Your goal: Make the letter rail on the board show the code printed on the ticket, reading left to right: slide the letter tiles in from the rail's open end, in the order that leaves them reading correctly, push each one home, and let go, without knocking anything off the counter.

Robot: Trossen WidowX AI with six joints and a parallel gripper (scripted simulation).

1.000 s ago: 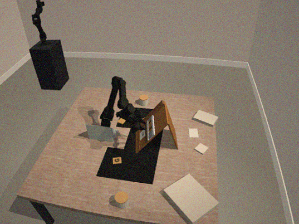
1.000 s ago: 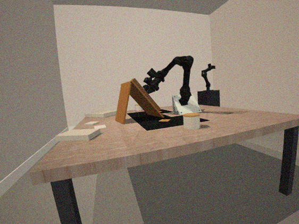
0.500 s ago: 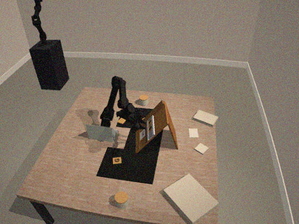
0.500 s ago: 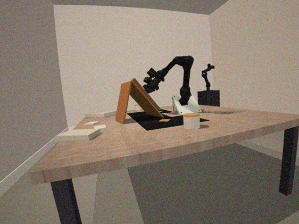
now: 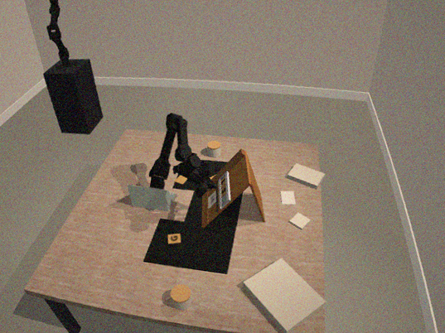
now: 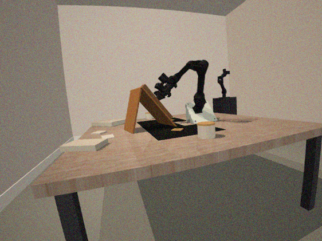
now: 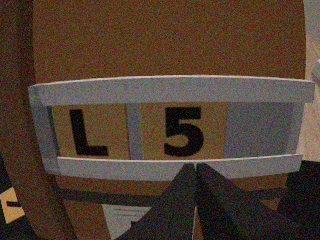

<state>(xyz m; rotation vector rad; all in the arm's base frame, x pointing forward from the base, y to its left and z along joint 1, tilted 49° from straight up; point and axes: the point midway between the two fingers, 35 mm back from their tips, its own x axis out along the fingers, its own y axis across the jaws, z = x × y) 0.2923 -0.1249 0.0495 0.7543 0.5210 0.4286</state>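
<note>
The orange tile lies 30 mm ahead of my gripper tip, 10 mm to the left of it and 30 mm below it. From my gripper tip the other things lie so: white ticket: 30 mm behind, 30 mm to the left, 100 mm below; then black mat: 120 mm behind, 40 mm to the left, 180 mm below.
</note>
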